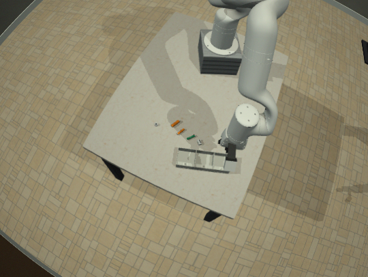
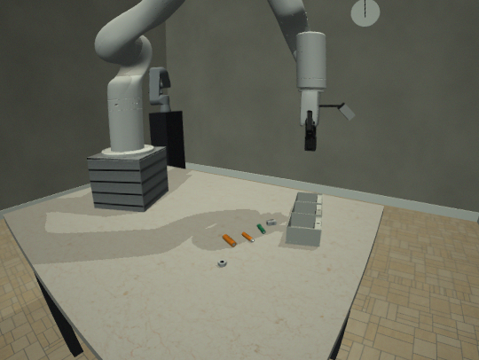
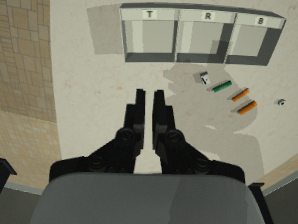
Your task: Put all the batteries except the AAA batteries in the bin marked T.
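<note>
My hand is 120 mm past the thick orange battery, 270 mm to the left of it and 210 mm above it. The rest, counted from my hand: green battery: 80 mm behind, 180 mm to the right, 210 mm below; thin orange battery: 90 mm behind, 230 mm to the right, 210 mm below; grey bin: 20 mm ahead, 80 mm to the right, 190 mm below.
</note>
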